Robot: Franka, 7 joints.
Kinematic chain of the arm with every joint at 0, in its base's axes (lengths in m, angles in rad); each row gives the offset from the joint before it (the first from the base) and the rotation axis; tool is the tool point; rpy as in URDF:
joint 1: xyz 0 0 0.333 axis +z
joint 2: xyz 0 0 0 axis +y
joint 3: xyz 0 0 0.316 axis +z
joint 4: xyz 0.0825 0 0 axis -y
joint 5: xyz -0.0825 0 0.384 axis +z
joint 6: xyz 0 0 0 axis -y
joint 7: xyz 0.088 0 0 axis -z
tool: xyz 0 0 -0.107 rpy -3.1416 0 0
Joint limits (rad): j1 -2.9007..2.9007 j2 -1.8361..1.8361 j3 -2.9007..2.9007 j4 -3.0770..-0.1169 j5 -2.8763..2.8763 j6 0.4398..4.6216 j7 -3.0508..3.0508
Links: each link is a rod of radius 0.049 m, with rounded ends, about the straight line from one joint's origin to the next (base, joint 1, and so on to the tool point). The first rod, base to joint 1, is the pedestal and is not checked.
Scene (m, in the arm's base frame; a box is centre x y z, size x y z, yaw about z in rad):
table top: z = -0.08
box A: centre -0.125 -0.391 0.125 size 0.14 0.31 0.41 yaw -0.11
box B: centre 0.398 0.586 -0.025 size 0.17 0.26 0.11 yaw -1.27
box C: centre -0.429 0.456 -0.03 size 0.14 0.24 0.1 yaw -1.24
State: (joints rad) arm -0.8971 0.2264 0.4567 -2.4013 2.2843 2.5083 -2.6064
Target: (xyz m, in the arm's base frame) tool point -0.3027 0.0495 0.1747
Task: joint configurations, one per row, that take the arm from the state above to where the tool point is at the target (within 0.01 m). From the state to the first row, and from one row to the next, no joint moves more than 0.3 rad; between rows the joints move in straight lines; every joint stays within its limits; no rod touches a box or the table.
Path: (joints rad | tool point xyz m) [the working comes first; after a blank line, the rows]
Joints at the target: -1.7796 0.6214 -1.0209 -2.7251 2.1414 3.1148 -2.6064
Straight joint move there: touches box A.

1: -0.9382 0.0212 0.1993 -2.4343 2.1295 2.5974 -2.6805 | 0.3399 -0.3323 0.2897
2: -0.9792 -0.1840 -0.0580 -2.4673 1.9746 2.6865 -2.7545 | 0.2095 -0.4124 0.3721
3: -1.0203 -0.3892 -0.3154 -2.5004 1.8198 2.7756 -2.8286 | 0.0577 -0.4370 0.4396
4: -1.0613 -0.5944 -0.5728 -2.5334 1.6649 2.8647 -2.9027 | -0.0949 -0.4118 0.4733
5: -1.1024 -0.7996 -0.8301 -2.5664 1.5101 2.9538 -2.9767 | -0.2275 -0.3527 0.4634
6: -1.1435 -1.0048 -1.0875 -2.5994 1.3552 3.0429 -3.0508 | -0.3240 -0.2807 0.4110
7: -1.2495 -0.7338 -1.0764 -2.6204 1.4863 3.0549 -2.9767 | -0.3314 -0.2585 0.3633
8: -1.3555 -0.4627 -1.0653 -2.6413 1.6173 3.0669 -2.9027 | -0.3405 -0.2214 0.3124
9: -1.4615 -0.1917 -1.0542 -2.6623 1.7483 3.0788 -2.8286 | -0.3464 -0.1687 0.2635
10: -1.5675 0.0793 -1.0431 -2.6832 1.8794 3.0908 -2.7545 | -0.3444 -0.1026 0.2218
11: -1.6736 0.3503 -1.0320 -2.7042 2.0104 3.1028 -2.6805 | -0.3305 -0.0278 0.1913
12: -1.7796 0.6214 -1.0209 -2.7251 2.1414 3.1148 -2.6064 | -0.3027 0.0495 0.1747

